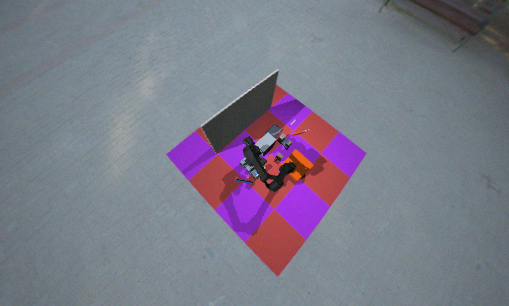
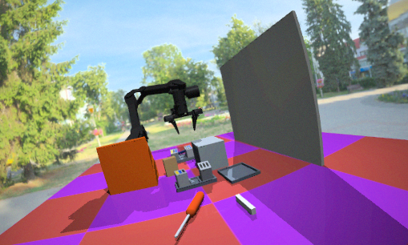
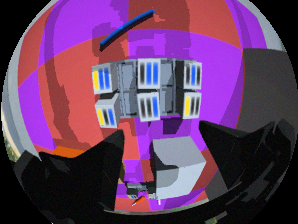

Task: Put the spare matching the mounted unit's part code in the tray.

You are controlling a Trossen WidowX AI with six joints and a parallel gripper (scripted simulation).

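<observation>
The grey spare block is 10 mm behind my gripper tip and 90 mm below it. From my gripper tip the other things lie so: grey panel (280 mm ahead, 210 mm to the right, 100 mm above); then grey box (30 mm ahead, 180 mm to the right, 80 mm below); then brown block (130 mm behind, 180 mm to the right, 100 mm below).
</observation>
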